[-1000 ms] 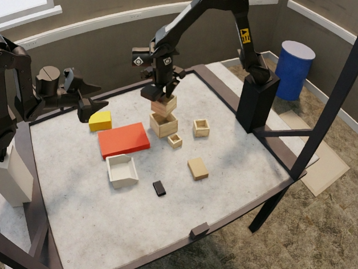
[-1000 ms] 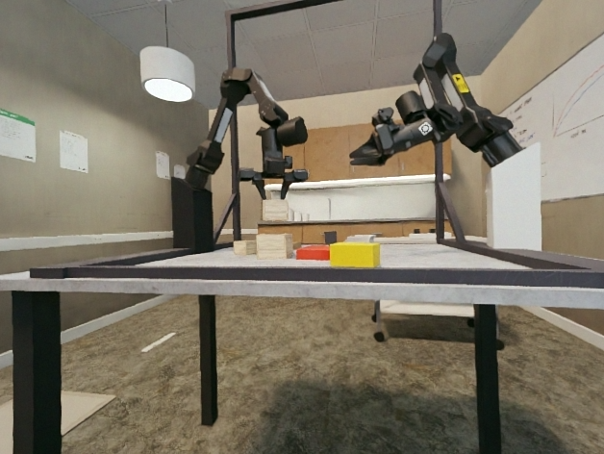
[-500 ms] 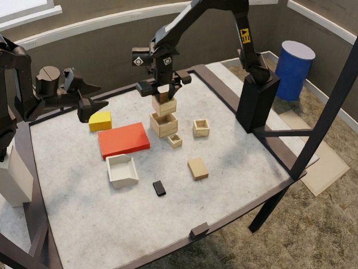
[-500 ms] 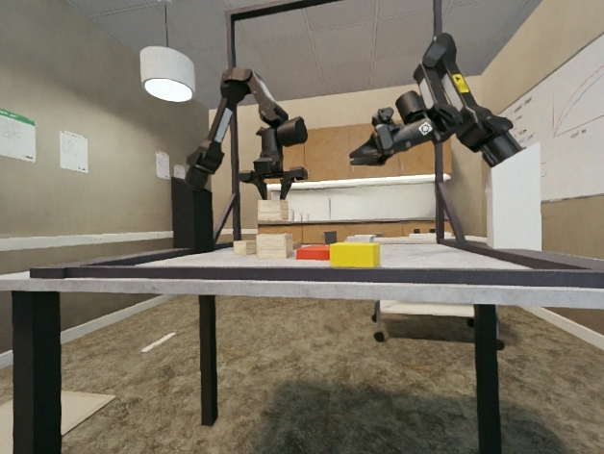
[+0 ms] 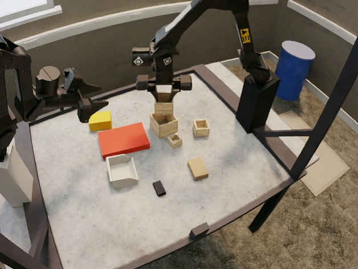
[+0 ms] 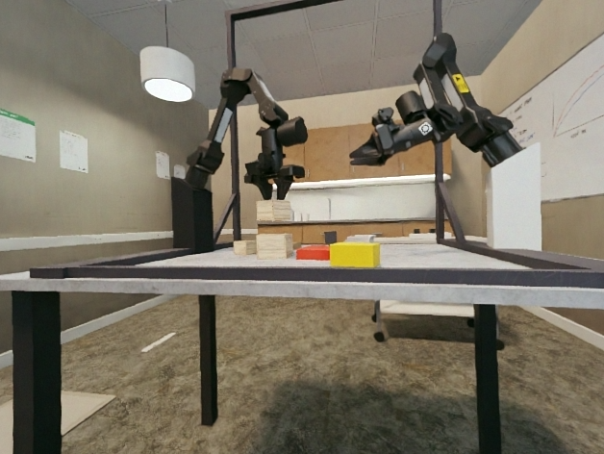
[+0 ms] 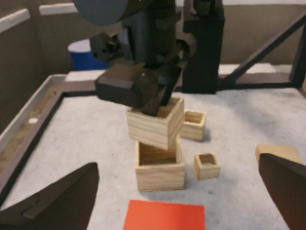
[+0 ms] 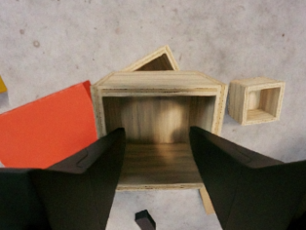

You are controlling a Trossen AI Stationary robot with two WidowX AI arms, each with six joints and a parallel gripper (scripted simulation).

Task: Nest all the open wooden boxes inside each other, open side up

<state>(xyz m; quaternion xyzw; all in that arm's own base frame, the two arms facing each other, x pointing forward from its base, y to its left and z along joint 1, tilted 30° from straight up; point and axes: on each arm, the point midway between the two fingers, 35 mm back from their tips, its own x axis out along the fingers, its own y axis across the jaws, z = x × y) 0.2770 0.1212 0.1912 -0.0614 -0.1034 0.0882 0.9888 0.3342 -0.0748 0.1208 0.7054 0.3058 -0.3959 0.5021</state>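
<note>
Right now my right hand is 16 cm above the biggest wooden box. From my right hand the other things lie so: smallest box (9 cm behind, 1 cm to the right, 16 cm below); tan block (23 cm behind, 3 cm to the right, 16 cm below); flat block (1 cm behind, 17 cm to the left, 16 cm below).
</note>
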